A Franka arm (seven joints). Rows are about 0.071 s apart.
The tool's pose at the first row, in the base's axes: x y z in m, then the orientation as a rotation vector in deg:
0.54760 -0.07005 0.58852 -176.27 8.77 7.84
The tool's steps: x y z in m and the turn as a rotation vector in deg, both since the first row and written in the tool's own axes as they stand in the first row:
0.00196 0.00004 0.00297 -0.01 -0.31 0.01
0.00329 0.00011 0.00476 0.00 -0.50 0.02
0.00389 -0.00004 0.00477 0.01 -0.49 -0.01
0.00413 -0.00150 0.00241 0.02 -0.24 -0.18
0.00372 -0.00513 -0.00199 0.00 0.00 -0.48
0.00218 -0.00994 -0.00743 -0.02 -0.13 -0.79
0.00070 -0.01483 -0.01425 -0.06 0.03 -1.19
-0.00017 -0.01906 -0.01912 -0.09 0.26 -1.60
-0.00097 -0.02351 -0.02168 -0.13 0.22 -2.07
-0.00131 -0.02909 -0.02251 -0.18 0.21 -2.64
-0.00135 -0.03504 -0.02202 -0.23 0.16 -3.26
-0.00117 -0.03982 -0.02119 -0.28 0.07 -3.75
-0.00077 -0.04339 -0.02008 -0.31 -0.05 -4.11
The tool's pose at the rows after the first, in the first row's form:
0.54928 -0.07009 0.58539 -176.24 8.77 8.32
0.55044 -0.07018 0.58348 -176.21 8.78 8.61
0.55105 -0.07009 0.58342 -176.20 8.73 8.59
0.55164 -0.06881 0.58583 -176.23 8.48 8.20
0.55198 -0.06544 0.59043 -176.28 8.03 7.82
0.55141 -0.06085 0.59624 -176.30 7.55 8.00
0.55102 -0.05628 0.60342 -176.36 6.94 7.74
0.55100 -0.05229 0.60857 -176.43 6.31 7.38
0.55088 -0.04796 0.61143 -176.47 5.59 7.42
0.55118 -0.04243 0.61258 -176.52 4.71 7.41
0.55171 -0.03649 0.61242 -176.56 3.75 7.47
0.55230 -0.03171 0.61184 -176.59 2.98 7.59
0.55296 -0.02813 0.61089 -176.60 2.42 7.76

